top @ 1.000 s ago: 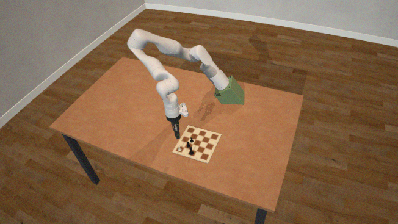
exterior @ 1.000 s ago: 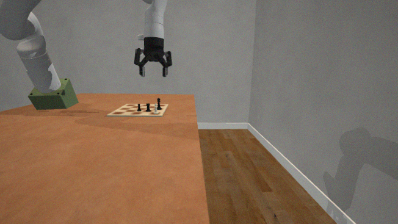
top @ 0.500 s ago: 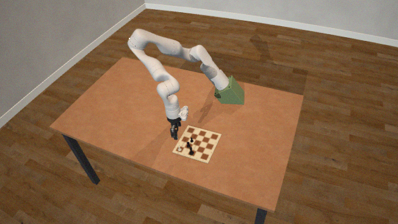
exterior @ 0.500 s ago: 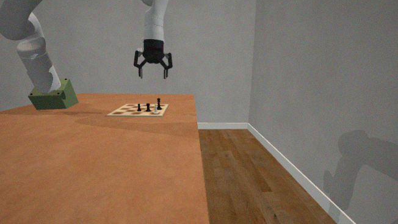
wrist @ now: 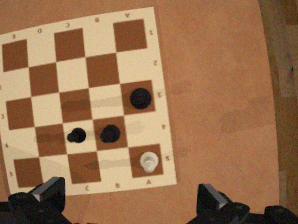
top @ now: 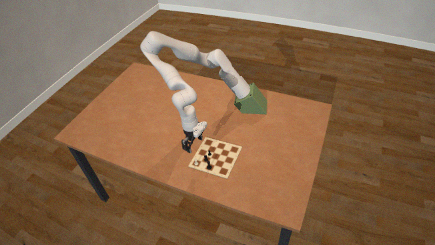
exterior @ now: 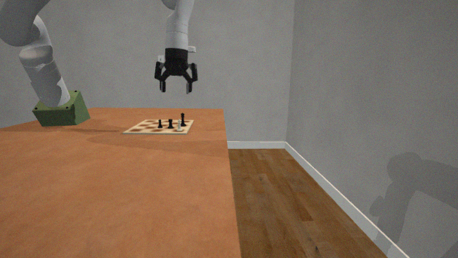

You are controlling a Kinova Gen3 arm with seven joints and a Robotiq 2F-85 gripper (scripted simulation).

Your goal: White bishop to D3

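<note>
My gripper is now 10 mm short of the white bishop, 10 mm to the left of it and 120 mm above it. From my hand the other things lie so: pawn 70 mm behind, 30 mm to the left, 130 mm below; then chessboard 70 mm behind, 70 mm to the left, 140 mm below.
</note>
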